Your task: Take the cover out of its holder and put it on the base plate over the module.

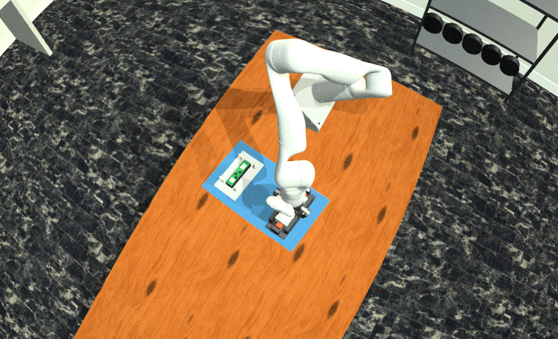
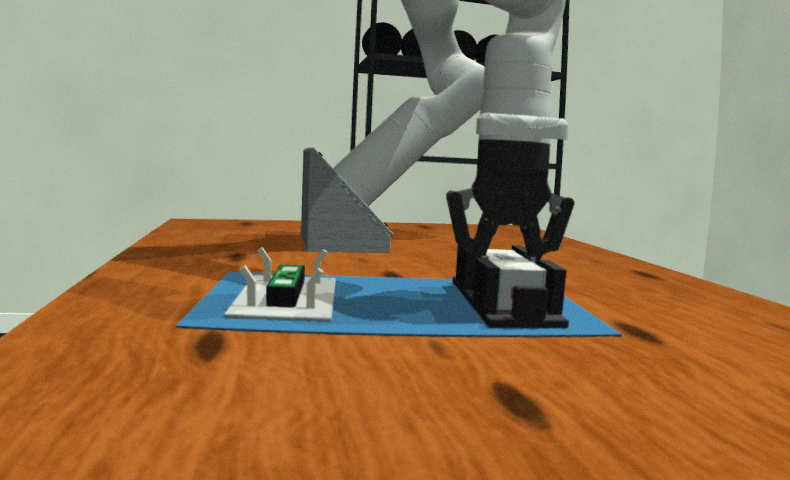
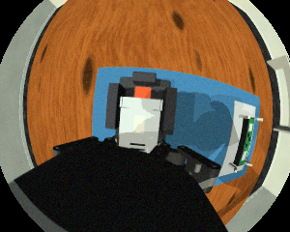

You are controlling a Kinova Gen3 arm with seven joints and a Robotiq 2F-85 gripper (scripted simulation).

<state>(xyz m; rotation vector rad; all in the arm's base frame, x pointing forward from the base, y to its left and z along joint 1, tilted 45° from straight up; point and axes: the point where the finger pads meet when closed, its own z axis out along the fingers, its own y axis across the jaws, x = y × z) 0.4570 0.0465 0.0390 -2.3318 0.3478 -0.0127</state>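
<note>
The cover is right at my hand.
</note>
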